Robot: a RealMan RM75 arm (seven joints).
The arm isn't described. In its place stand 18 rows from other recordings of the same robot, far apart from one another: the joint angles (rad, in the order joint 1, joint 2, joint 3, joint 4, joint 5, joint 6, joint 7), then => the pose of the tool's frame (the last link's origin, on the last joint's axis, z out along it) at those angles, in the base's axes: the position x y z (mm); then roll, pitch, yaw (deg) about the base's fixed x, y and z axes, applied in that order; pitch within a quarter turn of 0, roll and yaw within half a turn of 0.
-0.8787, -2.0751, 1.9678, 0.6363, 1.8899, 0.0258, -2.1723 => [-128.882 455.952 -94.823 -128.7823 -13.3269 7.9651]
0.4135, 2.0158, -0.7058, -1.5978, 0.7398, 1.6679, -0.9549 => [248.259 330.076 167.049 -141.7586 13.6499 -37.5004]
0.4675, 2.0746, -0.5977, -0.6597, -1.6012, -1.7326, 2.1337 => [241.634 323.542 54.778 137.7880 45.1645 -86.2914]
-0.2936, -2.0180, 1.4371, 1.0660, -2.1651, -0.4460, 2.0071 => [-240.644 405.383 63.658 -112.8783 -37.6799 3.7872]
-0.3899, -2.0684, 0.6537, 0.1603, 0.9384, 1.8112, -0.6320 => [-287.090 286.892 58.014 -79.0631 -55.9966 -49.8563]
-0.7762, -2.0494, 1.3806, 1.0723, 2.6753, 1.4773, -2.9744 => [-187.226 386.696 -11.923 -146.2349 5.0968 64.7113]
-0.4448, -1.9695, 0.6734, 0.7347, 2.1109, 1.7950, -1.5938 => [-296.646 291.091 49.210 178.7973 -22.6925 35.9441]
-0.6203, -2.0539, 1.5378, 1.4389, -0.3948, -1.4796, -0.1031 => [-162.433 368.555 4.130 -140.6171 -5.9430 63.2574]
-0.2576, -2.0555, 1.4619, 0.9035, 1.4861, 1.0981, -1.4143 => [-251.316 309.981 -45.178 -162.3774 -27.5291 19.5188]
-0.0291, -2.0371, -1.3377, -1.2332, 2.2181, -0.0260, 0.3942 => [-289.839 332.096 0.391 -122.9230 -47.5156 36.4302]
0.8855, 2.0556, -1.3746, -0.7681, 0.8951, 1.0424, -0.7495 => [146.169 426.273 -58.703 -159.8283 4.8997 -36.9766]
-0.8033, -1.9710, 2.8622, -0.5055, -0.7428, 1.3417, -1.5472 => [-285.393 416.324 86.666 -155.7078 -56.4515 41.6189]
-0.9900, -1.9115, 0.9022, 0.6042, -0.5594, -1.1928, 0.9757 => [-200.235 465.621 41.335 -150.7002 -0.2339 38.1989]
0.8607, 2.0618, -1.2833, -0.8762, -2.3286, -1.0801, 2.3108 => [140.076 434.901 -34.295 -156.0969 5.4486 -30.5512]
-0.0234, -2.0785, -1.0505, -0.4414, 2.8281, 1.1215, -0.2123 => [-349.563 225.949 -46.854 -109.0158 -47.6465 7.5589]
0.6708, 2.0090, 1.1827, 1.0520, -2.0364, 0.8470, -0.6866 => [142.744 351.671 -113.669 -164.6703 0.5049 -25.3143]
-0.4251, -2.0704, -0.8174, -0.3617, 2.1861, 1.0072, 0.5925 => [-302.776 345.621 -35.593 -96.0042 -12.0893 -4.5296]
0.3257, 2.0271, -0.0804, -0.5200, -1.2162, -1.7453, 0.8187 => [339.158 265.874 178.634 -70.3079 38.6941 44.9434]
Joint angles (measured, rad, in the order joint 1, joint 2, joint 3, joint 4, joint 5, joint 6, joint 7), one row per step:
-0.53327, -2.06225, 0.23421, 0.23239, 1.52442, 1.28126, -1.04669
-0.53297, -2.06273, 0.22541, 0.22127, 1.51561, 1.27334, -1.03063
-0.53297, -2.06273, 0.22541, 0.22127, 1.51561, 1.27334, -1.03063
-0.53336, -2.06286, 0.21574, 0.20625, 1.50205, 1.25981, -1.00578
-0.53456, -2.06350, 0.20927, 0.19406, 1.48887, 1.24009, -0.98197
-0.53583, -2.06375, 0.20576, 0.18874, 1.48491, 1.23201, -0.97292
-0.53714, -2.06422, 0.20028, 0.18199, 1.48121, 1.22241, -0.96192
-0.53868, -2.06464, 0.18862, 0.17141, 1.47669, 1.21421, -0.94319
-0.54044, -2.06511, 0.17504, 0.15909, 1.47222, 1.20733, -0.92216
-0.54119, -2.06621, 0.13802, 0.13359, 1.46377, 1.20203, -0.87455
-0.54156, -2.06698, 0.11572, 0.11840, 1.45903, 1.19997, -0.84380
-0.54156, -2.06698, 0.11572, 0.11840, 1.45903, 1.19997, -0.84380
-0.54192, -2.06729, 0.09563, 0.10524, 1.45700, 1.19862, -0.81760
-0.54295, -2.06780, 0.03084, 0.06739, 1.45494, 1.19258, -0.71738
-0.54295, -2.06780, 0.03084, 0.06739, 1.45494, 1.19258, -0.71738
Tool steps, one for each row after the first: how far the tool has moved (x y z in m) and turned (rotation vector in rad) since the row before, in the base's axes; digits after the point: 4 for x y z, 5 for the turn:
-0.0017, -0.0003, -0.0008, 0.01114, -0.00081, 0.01299
0.0000, 0.0000, 0.0000, 0.00000, 0.00000, 0.00000
-0.0023, 0.0001, -0.0011, 0.01498, 0.00324, 0.01846
-0.0026, 0.0006, -0.0014, 0.01143, 0.00741, 0.02191
-0.0008, 0.0004, -0.0007, 0.00353, 0.00250, 0.00844
-0.0011, 0.0003, -0.0011, 0.00391, 0.00265, 0.01059
-0.0011, 0.0001, -0.0011, 0.00905, 0.00341, 0.01145
-0.0009, 0.0000, -0.0013, 0.00994, 0.00299, 0.01082
-0.0021, -0.0010, -0.0014, 0.02889, 0.00431, 0.02052
-0.0010, -0.0007, -0.0009, 0.01749, 0.00461, 0.01126
0.0000, 0.0000, 0.0000, 0.00000, 0.00000, 0.00000
-0.0008, -0.0006, -0.0008, 0.01408, 0.00447, 0.00915
-0.0024, -0.0013, -0.0020, 0.04551, 0.03646, 0.02826
0.0000, 0.0000, 0.0000, 0.00000, 0.00000, 0.00000

